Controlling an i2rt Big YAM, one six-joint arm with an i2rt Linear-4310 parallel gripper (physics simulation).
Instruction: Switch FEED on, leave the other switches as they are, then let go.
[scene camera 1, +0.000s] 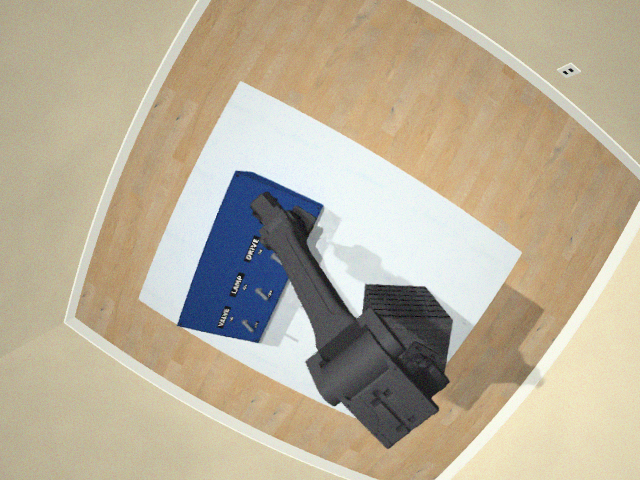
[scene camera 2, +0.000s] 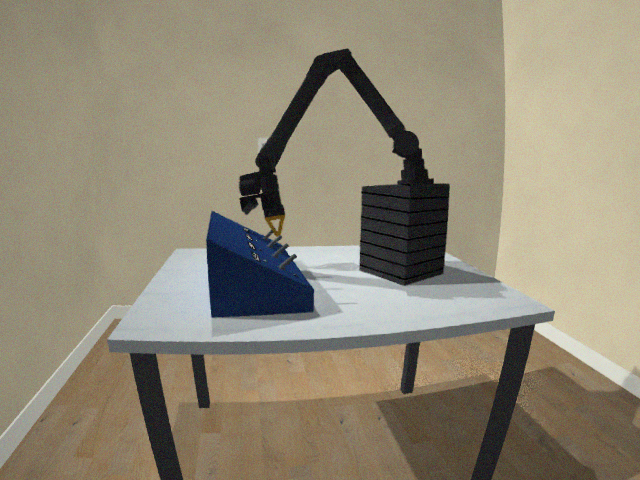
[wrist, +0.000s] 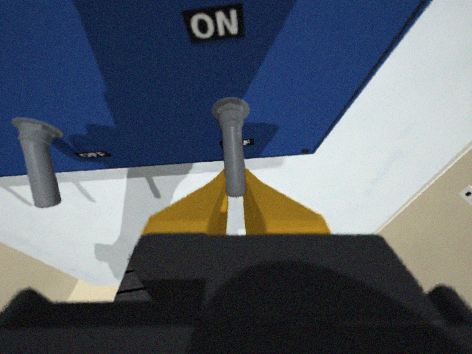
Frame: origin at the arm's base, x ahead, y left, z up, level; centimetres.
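Where they show: gripper, fingertip midpoint: (wrist: 235, 176); arm's base, link origin: (scene camera 1: 414, 365) (scene camera 2: 415, 184).
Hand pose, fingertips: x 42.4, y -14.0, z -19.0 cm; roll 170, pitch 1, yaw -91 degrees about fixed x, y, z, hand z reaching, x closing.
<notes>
Each offset is from my fingertips to the centre of the thing. Level surfaces: height alone.
The blue sloped switch panel {dx +10.2, dy +18.7, dz -3.9 cm} (scene camera 1: 209, 273) (scene camera 2: 258, 294) (wrist: 320, 65) stands on the table. The grey end lever {dx +2.6, dy +0.0, dz +1.0 cm} (wrist: 233, 130) leans toward its OFF label, with ON farther up the slope. Its name label is hidden under the arm in scene camera 1; DRIVE, LAMP and VALVE are readable there. My gripper (scene camera 2: 277, 235) (wrist: 235, 176) is shut on this end lever, with the yellow fingertips on either side of its outer part. The DRIVE lever {dx +1.6, dy +12.0, dz +0.9 cm} (scene camera 1: 276, 257) (wrist: 42, 170), LAMP lever {dx +0.7, dy +24.0, dz +0.9 cm} (scene camera 1: 262, 293) and VALVE lever {dx -0.3, dy +35.9, dz +0.9 cm} (scene camera 1: 248, 326) lean toward OFF. The fingertips are hidden in scene camera 1.
The DRIVE lever stands beside the gripper, to the left in the wrist view. The arm's black ribbed pedestal (scene camera 1: 408, 304) (scene camera 2: 403, 232) stands on the white table {dz -10.4 cm} (scene camera 1: 413, 211) (scene camera 2: 170, 310), to the panel's right in scene camera 2. The panel's side edge lies just beyond the end lever.
</notes>
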